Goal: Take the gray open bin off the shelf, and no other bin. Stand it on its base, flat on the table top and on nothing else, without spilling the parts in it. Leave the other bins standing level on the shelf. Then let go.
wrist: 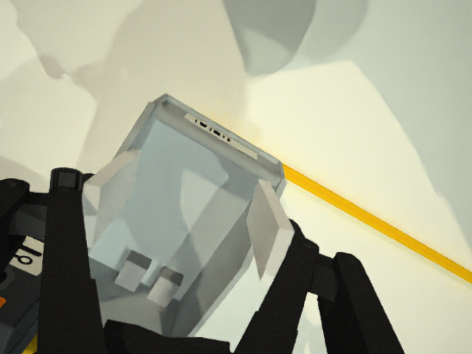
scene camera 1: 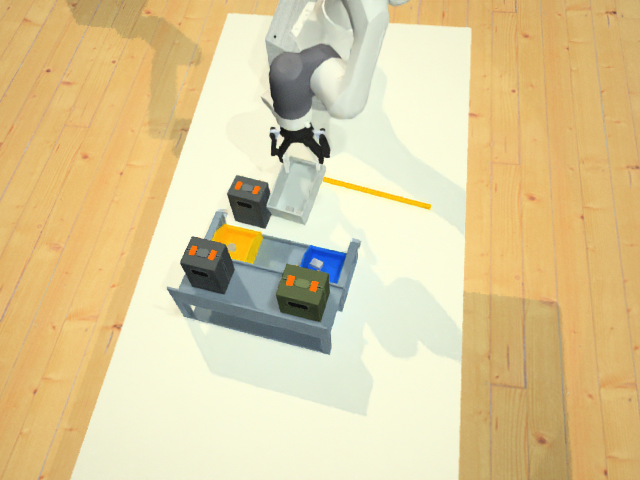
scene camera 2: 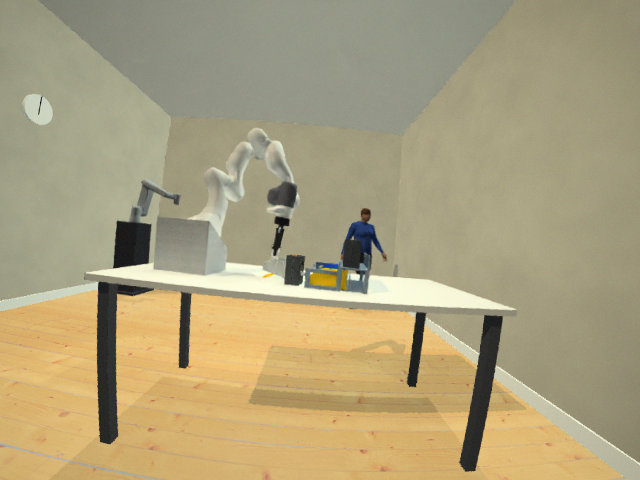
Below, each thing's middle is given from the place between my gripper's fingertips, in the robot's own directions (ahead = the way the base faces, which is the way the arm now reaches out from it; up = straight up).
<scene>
My hand is 4 cm short of the gray open bin [scene camera 1: 299,188], 2 cm above it and 1 cm to the left of it. The rest, counted from my hand: blue bin [scene camera 1: 333,261] 30 cm ahead, 10 cm to the left, 4 cm below; dark case [scene camera 1: 248,197] 12 cm to the right, 12 cm ahead, 1 cm below; yellow bin [scene camera 1: 247,241] 26 cm ahead, 14 cm to the right, 4 cm below.
</scene>
